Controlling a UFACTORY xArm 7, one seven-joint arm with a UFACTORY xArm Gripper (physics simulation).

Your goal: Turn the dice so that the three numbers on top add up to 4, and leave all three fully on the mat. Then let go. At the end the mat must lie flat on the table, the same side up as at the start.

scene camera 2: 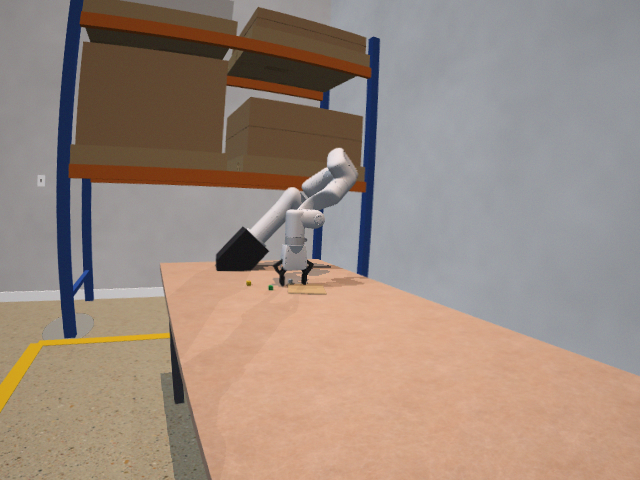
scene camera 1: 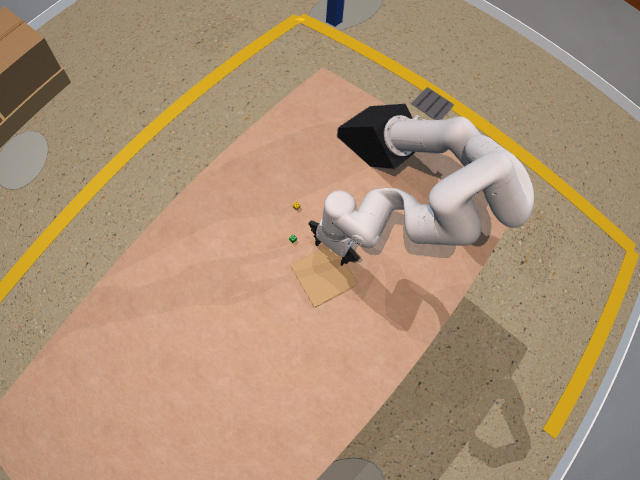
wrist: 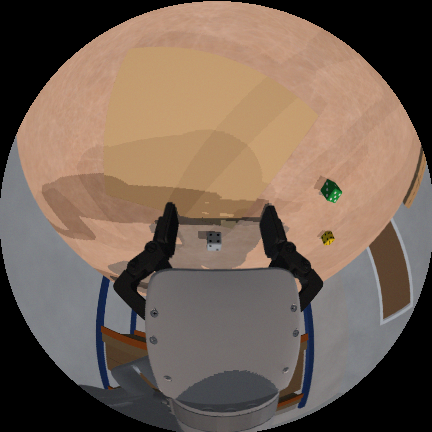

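Where they show: gripper, fingertip midpoint: [scene camera 2: 293, 284] [scene camera 1: 331, 251] [wrist: 219, 213]; arm's base, origin of the base link: [scene camera 2: 255, 238] [scene camera 1: 400, 135].
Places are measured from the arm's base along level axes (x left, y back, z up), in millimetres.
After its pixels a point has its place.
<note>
The tan square mat [scene camera 1: 323, 286] {y -469, x 99, z -141 mm} [scene camera 2: 307, 290] {y -472, x 69, z -141 mm} [wrist: 195, 95] {y -478, x 72, z -140 mm} lies flat on the table. My gripper [scene camera 1: 330, 247] {y -374, x 51, z -141 mm} [scene camera 2: 293, 283] {y -374, x 51, z -141 mm} [wrist: 219, 213] {y -374, x 51, z -141 mm} is wide open, pointing down low beside the mat's edge. A white die [scene camera 2: 290, 281] {y -339, x 53, z -136 mm} [wrist: 214, 241] {y -339, x 54, z -131 mm} sits off the mat, in the gap between the fingers and touching neither; four pips show on its shaded side and seemingly two on its bright face. In scene camera 1 it is hidden under the arm. A green die [scene camera 1: 293, 238] {y -419, x -55, z -129 mm} [scene camera 2: 270, 287] {y -426, x -62, z -133 mm} [wrist: 331, 191] {y -422, x -51, z -130 mm} and a yellow die [scene camera 1: 296, 205] {y -334, x -118, z -128 mm} [scene camera 2: 248, 283] {y -340, x -123, z -135 mm} [wrist: 327, 237] {y -339, x -112, z -133 mm} lie on the table; their top numbers are unclear.
The pinkish table [scene camera 1: 206, 361] {y -854, x -2, z -144 mm} [scene camera 2: 361, 361] {y -1053, x -66, z -145 mm} carries the arm's black base [scene camera 1: 369, 135] {y -66, x -69, z 0 mm} [scene camera 2: 240, 251] {y -64, x -89, z -53 mm} at its far end. A shelf rack [scene camera 2: 371, 155] with large boxes stands behind. The arm's shadow falls across the mat and table.
</note>
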